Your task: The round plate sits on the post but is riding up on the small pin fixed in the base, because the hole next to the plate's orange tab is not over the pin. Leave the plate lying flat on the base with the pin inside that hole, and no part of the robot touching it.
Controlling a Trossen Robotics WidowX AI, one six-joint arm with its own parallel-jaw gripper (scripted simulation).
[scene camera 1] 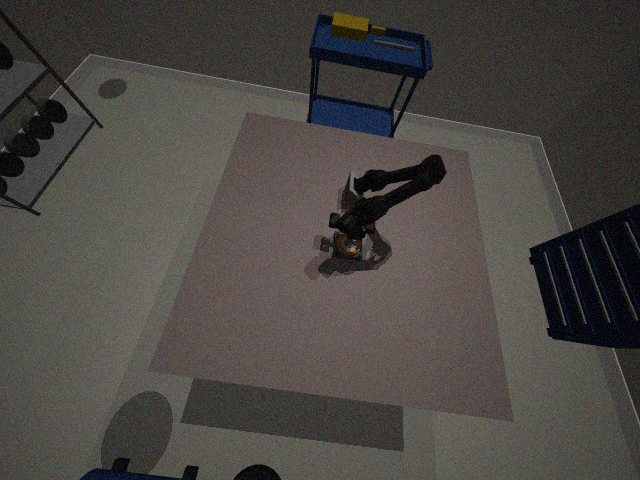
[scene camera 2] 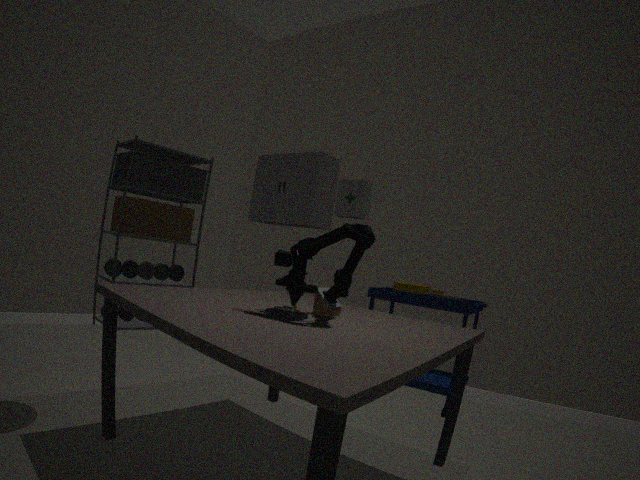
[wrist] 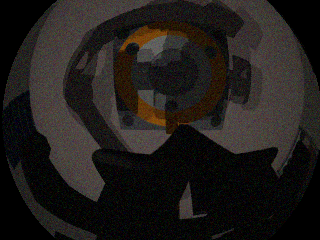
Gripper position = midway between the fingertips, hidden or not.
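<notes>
My gripper (wrist: 183,129), visible. Square base (wrist: 173,72), visible.
</notes>
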